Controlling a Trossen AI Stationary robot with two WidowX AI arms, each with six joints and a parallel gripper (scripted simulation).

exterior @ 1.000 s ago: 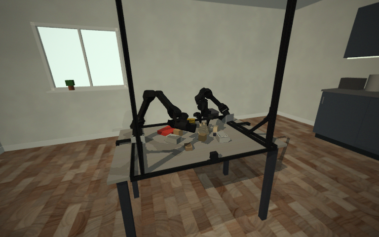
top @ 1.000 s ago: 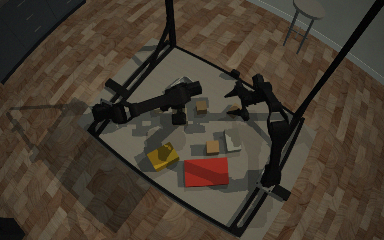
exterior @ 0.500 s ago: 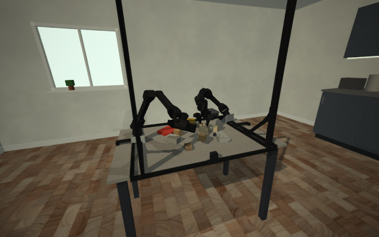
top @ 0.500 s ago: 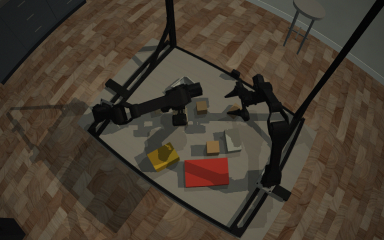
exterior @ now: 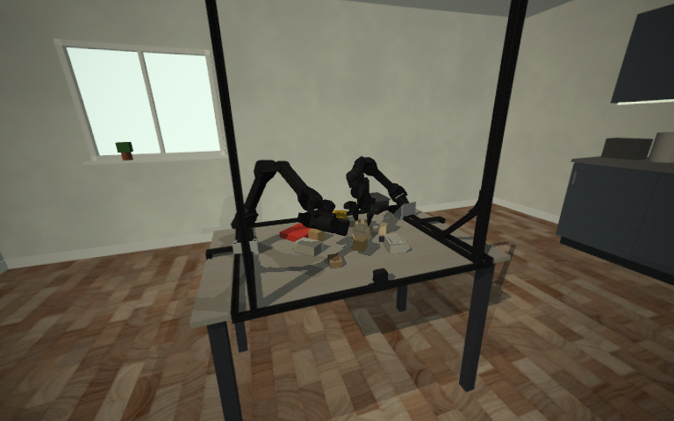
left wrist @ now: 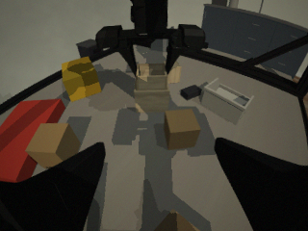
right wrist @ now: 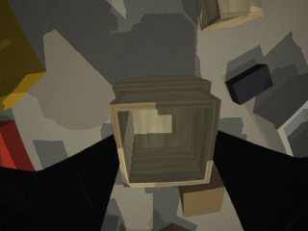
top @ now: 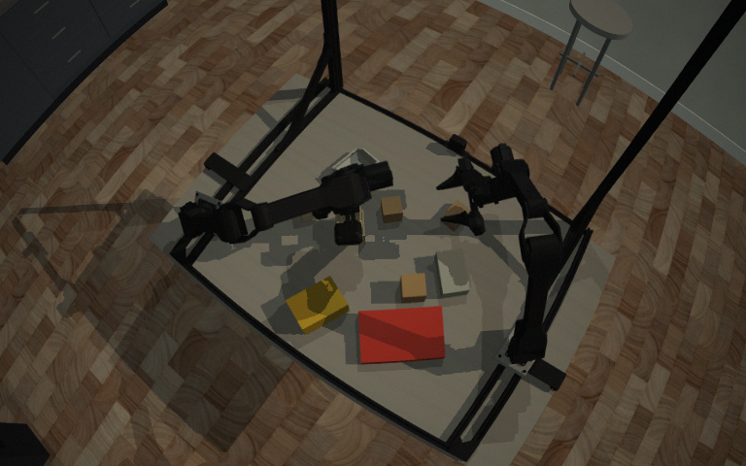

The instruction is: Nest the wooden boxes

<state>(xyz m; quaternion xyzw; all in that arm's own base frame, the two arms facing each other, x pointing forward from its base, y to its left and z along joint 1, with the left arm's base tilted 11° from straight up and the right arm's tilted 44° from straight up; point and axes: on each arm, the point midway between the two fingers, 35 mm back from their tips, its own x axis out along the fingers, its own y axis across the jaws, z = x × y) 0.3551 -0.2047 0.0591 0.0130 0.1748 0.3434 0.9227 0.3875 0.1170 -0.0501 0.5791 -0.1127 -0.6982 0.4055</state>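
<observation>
The dark block is 80 mm behind my right hand, 70 mm to the right of it and 100 mm below it. Also, from my right hand: grey block 290 mm to the left, 90 mm below; then yellow block 220 mm ahead, 20 mm to the left, 80 mm below; then white tray 170 mm behind, 70 mm to the right, 80 mm below.
</observation>
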